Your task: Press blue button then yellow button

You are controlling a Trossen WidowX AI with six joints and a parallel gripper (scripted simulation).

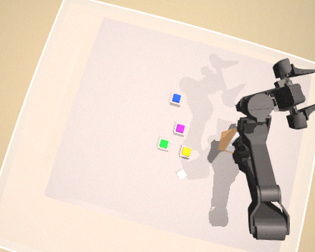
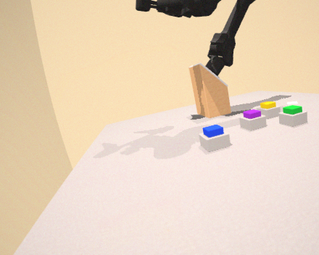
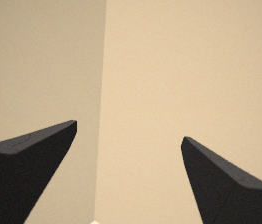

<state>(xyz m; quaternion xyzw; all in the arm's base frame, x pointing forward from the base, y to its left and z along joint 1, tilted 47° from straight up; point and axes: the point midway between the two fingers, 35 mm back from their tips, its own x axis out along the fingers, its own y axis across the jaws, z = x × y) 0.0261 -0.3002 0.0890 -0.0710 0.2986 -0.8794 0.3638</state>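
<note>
Now: the blue button 40 cm below my gripper tip, 34 cm ahead of it and 6 cm to the left of it. Also, from my gripper tip: green button: 40 cm below, 32 cm ahead, 27 cm to the left; yellow button: 40 cm below, 27 cm to the left, 21 cm ahead; purple button: 40 cm below, 27 cm ahead, 18 cm to the left.
</note>
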